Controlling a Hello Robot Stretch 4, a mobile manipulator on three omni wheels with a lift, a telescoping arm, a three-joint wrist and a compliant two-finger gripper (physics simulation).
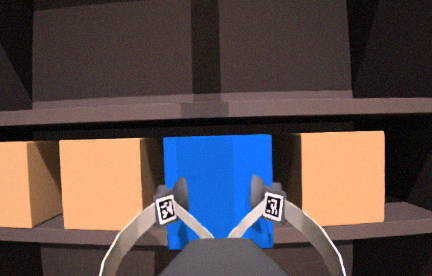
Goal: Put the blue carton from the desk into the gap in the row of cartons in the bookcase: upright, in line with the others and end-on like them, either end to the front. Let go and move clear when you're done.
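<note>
The blue carton [219, 155] stands upright in the gap of the bookcase row, between two orange cartons [102, 185] [343, 177]. Its front face looks larger than theirs and its lower edge shows below the shelf's front edge, so it juts out toward me. Dark space shows on both sides of it. My gripper [219, 191] is partly open and empty. Both fingertips appear in front of the blue front face, inside its side edges, with a stretch of blue between them. The carton's depth and rear end are hidden.
Another orange carton [14, 184] stands at the far left of the row. The carton shelf [112, 237] runs below the row, and an upper shelf board [280, 108] runs above it. The bookcase back and dark side compartments show around them.
</note>
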